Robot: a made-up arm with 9 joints. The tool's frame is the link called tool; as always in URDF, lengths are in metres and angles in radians.
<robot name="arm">
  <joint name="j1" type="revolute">
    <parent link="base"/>
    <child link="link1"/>
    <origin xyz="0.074 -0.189 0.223"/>
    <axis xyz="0 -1 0"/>
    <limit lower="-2.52" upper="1.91" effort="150" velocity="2.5"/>
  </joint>
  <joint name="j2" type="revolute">
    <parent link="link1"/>
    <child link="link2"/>
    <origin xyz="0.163 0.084 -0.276"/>
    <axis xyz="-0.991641 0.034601 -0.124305"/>
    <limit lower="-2.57" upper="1.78" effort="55" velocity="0.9"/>
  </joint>
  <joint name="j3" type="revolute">
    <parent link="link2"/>
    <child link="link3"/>
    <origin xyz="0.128 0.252 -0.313"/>
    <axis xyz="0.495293 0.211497 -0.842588"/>
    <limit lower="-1.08" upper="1.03" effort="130" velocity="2.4"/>
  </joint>
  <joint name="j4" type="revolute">
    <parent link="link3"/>
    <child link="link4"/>
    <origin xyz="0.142 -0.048 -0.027"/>
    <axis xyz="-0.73 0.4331 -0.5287"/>
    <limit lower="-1.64" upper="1.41" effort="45" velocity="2.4"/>
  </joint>
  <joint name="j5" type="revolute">
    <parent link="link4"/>
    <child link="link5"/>
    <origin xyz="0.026 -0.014 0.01"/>
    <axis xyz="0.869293 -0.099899 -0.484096"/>
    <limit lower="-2.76" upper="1.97" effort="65" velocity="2.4"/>
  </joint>
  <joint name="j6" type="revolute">
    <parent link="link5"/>
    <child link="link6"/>
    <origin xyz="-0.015 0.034 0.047"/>
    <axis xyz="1 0 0"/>
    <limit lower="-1.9" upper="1.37" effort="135" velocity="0.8"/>
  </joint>
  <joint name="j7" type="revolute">
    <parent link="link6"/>
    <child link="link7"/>
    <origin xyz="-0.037 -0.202 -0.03"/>
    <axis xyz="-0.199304 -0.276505 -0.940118"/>
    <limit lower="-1.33" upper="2.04" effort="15" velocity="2.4"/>
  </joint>
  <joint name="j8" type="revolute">
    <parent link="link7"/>
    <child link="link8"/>
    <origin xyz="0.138 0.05 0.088"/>
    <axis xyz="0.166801 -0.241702 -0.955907"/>
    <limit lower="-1.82" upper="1.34" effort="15" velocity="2.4"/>
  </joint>
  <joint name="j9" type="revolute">
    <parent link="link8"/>
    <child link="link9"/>
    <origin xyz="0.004 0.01 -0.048"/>
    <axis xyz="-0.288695 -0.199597 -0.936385"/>
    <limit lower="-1.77" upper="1.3" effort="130" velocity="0.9"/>
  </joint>
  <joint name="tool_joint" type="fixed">
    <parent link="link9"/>
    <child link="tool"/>
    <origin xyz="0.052 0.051 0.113"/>
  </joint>
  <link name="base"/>
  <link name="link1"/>
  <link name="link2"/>
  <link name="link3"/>
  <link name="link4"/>
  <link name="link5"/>
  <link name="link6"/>
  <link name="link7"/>
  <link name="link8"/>
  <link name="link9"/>
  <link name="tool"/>
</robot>
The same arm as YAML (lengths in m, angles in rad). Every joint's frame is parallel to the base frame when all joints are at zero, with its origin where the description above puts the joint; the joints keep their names.
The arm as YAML. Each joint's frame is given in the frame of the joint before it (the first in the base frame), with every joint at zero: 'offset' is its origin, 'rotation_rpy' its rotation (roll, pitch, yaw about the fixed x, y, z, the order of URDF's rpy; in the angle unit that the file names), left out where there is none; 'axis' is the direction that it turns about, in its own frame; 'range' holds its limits. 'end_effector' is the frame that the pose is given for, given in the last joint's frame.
length_unit: m
angle_unit: rad
chain:
  - id: j1
    offset: [0.074, -0.189, 0.223]
    axis: "-y"
    range: [-2.52, 1.91]
  - id: j2
    offset: [0.163, 0.084, -0.276]
    axis: [-0.991641, 0.034601, -0.124305]
    range: [-2.57, 1.78]
  - id: j3
    offset: [0.128, 0.252, -0.313]
    axis: [0.495293, 0.211497, -0.842588]
    range: [-1.08, 1.03]
  - id: j4
    offset: [0.142, -0.048, -0.027]
    axis: [-0.73, 0.4331, -0.5287]
    range: [-1.64, 1.41]
  - id: j5
    offset: [0.026, -0.014, 0.01]
    axis: [0.869293, -0.099899, -0.484096]
    range: [-2.76, 1.97]
  - id: j6
    offset: [-0.015, 0.034, 0.047]
    axis: "+x"
    range: [-1.9, 1.37]
  - id: j7
    offset: [-0.037, -0.202, -0.03]
    axis: [-0.199304, -0.276505, -0.940118]
    range: [-1.33, 2.04]
  - id: j8
    offset: [0.138, 0.05, 0.088]
    axis: [0.166801, -0.241702, -0.955907]
    range: [-1.82, 1.34]
  - id: j9
    offset: [0.004, 0.01, -0.048]
    axis: [-0.288695, -0.199597, -0.936385]
    range: [-1.77, 1.3]
end_effector:
  offset: [0.052, 0.051, 0.113]

